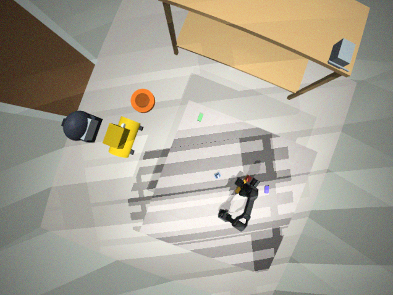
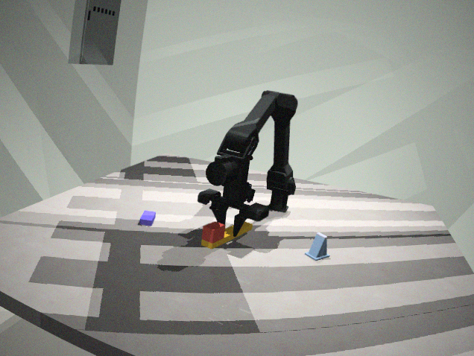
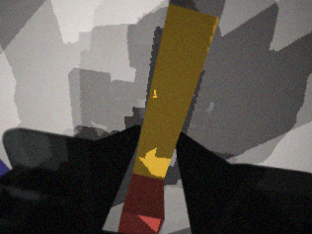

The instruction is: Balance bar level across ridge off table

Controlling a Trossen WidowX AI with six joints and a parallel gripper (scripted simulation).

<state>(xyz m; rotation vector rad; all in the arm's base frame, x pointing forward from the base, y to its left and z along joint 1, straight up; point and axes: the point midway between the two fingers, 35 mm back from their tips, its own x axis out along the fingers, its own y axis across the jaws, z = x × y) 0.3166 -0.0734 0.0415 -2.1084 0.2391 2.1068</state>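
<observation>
Now: gripper tip 240 mm to the right of the ridge, 50 mm below it and 10 mm past it. The rest, counted from my gripper tip: small purple block (230 mm to the right, 30 mm ahead); small green block (570 mm to the left, 420 mm ahead).
</observation>
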